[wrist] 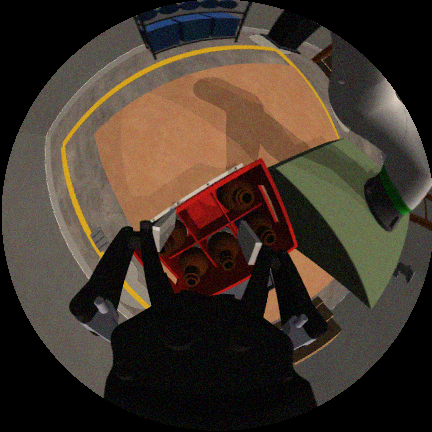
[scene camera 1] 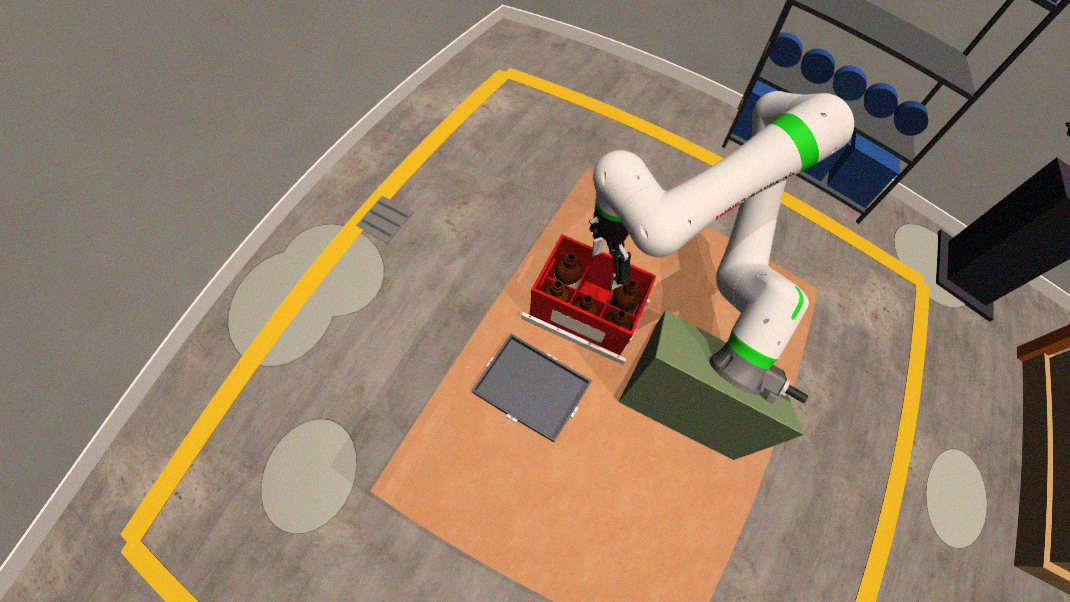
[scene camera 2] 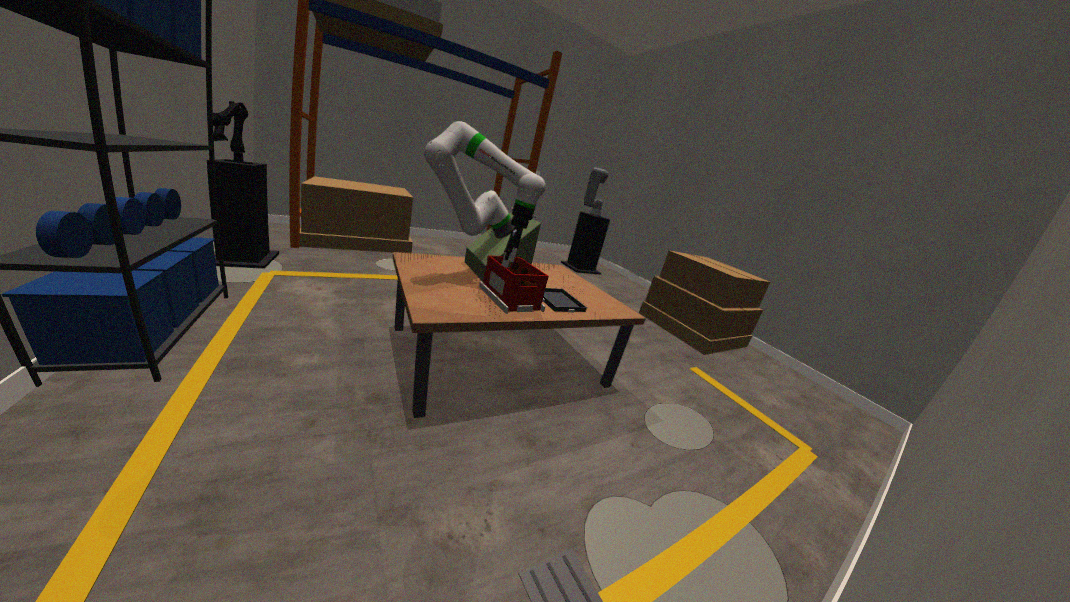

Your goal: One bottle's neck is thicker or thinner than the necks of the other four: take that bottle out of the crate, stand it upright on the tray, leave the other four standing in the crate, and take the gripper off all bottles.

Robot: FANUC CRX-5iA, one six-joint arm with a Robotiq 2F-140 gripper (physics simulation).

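Frame: origin at the arm's base, x ahead, y left, z up, level; centimetres.
Seen in the pictures: gripper, fingertip midpoint: (wrist: 207, 223) (scene camera 1: 606, 269) (scene camera 2: 507, 263); arm's base at its link origin: (wrist: 381, 203) (scene camera 1: 736, 375) (scene camera 2: 506, 229).
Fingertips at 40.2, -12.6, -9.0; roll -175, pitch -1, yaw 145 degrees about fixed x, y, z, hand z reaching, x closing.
Observation:
Pixels of each thing's top centre, then the offset from my fingertips to it, as dx, dy, dz. "spot": a spot on its surface instead. Level surfaces: height alone.
- red crate at its top centre: (wrist: 216, 249) (scene camera 1: 596, 282) (scene camera 2: 517, 265) +0.5, +4.8, +0.0
- dark grey tray at a spot on its surface: (scene camera 1: 531, 385) spot: +2.1, +31.8, -17.0
- wooden table at its surface level: dz -17.5
- pale strip at a spot on its surface: (scene camera 1: 572, 337) spot: -0.3, +15.1, -14.6
Several brown bottles stand in the red crate (scene camera 1: 540, 305) (scene camera 2: 529, 292) (wrist: 277, 201): back left (scene camera 1: 568, 268) (wrist: 175, 239), back right (scene camera 1: 629, 293) (wrist: 242, 196), and three in the front row, including the middle one (scene camera 1: 587, 303) (wrist: 225, 250). The back middle compartment is empty. I cannot tell which neck differs. My gripper (scene camera 1: 607, 265) (scene camera 2: 510, 259) (wrist: 207, 223) is partly open over the crate, with no bottle gripped. In the wrist view its left finger partly covers the back left bottle. The dark grey tray (scene camera 1: 531, 385) (scene camera 2: 564, 300) holds no bottle.
A green block (scene camera 1: 710, 411) (wrist: 325, 200) under the arm's base stands beside the crate on the wooden table (scene camera 1: 598, 494) (scene camera 2: 448, 306). A pale strip (scene camera 1: 572, 337) lies along the crate's front, between crate and tray. A shelf rack with blue containers stands beyond the table.

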